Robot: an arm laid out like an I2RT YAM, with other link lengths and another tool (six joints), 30 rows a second.
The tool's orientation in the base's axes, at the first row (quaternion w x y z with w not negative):
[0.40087, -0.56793, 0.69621, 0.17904]
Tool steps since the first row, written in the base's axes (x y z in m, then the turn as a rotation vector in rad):
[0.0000, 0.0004, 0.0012, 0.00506, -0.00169, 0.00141]
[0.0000, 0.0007, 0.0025, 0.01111, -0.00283, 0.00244]
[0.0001, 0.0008, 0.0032, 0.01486, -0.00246, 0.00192]
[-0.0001, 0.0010, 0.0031, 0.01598, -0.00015, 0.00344]
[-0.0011, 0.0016, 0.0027, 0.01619, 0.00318, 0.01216]
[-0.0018, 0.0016, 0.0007, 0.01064, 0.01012, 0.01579]
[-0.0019, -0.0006, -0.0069, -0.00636, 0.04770, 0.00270]
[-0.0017, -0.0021, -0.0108, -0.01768, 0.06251, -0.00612]
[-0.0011, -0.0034, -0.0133, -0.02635, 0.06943, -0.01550]
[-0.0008, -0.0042, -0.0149, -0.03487, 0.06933, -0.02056]
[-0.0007, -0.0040, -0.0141, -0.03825, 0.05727, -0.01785]
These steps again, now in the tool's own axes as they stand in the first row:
[-0.0012, -0.0001, -0.0005, -0.00015, -0.00551, -0.00026]
[-0.0024, -0.0003, -0.0010, -0.00040, -0.01171, 0.00045]
[-0.0030, -0.0005, -0.0014, -0.00037, -0.01500, 0.00236]
[-0.0030, -0.0003, -0.0012, -0.00306, -0.01568, 0.00345]
[-0.0031, 0.0009, -0.0009, -0.01186, -0.01671, 0.00051]
[-0.0015, 0.0020, 0.0001, -0.01893, -0.01025, 0.00120]
[0.0057, 0.0030, 0.0031, -0.03272, 0.01926, 0.02969]
[0.0096, 0.0032, 0.0046, -0.03521, 0.03596, 0.04153]
[0.0124, 0.0028, 0.0054, -0.03225, 0.04800, 0.04910]
[0.0141, 0.0026, 0.0059, -0.02805, 0.05698, 0.04911]
[0.0134, 0.0024, 0.0056, -0.02219, 0.05607, 0.03775]

